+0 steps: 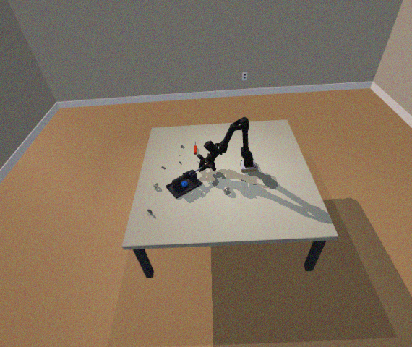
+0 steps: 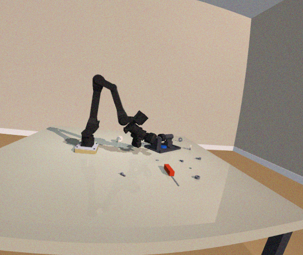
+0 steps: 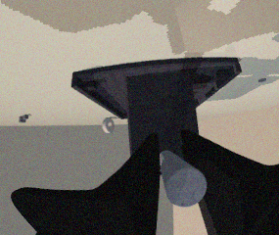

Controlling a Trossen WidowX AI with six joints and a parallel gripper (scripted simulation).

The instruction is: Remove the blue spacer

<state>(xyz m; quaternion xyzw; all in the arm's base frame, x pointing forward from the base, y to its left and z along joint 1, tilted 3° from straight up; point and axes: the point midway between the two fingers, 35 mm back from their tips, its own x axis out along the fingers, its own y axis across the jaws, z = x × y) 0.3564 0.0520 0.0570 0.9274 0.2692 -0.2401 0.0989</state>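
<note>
My gripper tip is 40 mm short of the grey shaft, 30 mm to the right of it and 20 mm below it. The rest, counted from my gripper tip: blue spacer 110 mm ahead, 70 mm to the left, 50 mm below; then pale ring 190 mm behind, 170 mm to the left, 40 mm below.
</note>
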